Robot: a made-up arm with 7 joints.
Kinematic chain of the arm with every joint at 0, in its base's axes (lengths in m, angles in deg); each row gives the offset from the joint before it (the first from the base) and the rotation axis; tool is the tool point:
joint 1: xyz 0 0 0.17 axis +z
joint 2: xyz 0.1 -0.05 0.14 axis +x
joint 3: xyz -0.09 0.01 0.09 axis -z
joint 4: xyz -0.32 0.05 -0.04 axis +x
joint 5: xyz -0.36 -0.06 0 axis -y
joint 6: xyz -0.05 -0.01 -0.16 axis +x
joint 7: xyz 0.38 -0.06 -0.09 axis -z
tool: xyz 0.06 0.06 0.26
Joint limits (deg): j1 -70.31..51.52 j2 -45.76..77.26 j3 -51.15..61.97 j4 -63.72..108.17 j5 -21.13..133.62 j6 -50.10..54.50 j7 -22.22..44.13
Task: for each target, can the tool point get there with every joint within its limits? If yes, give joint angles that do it. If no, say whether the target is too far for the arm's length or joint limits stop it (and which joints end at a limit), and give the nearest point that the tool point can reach.
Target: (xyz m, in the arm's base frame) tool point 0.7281 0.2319 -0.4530
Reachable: no: joint limits stop it (at a limit: joint 1, joint 2, joint 3, joint 4, joint 6) | nearest point 0.6641 0.3265 -0.2901 | short by 0.199 m
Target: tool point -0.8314 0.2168 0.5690
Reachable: yes | joints 7.09 -27.77 -0.85 -26.07 107.90 -25.39 15.28
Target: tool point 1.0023 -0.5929 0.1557
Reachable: no: joint limits stop it (at a limit: joint 1, joint 3, joint 6, joint 7) | nearest point 0.6235 -0.6354 0.1935 | short by 0.383 m
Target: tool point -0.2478 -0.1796 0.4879
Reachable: yes | joints 15.34 33.30 22.28 -16.00 14.96 26.18 11.57
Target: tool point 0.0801 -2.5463 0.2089
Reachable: no: too far | nearest point 0.0336 -1.0687 0.2691 | short by 1.480 m
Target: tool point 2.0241 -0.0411 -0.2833
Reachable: no: too far | nearest point 0.8163 0.3393 0.0250 | short by 1.303 m
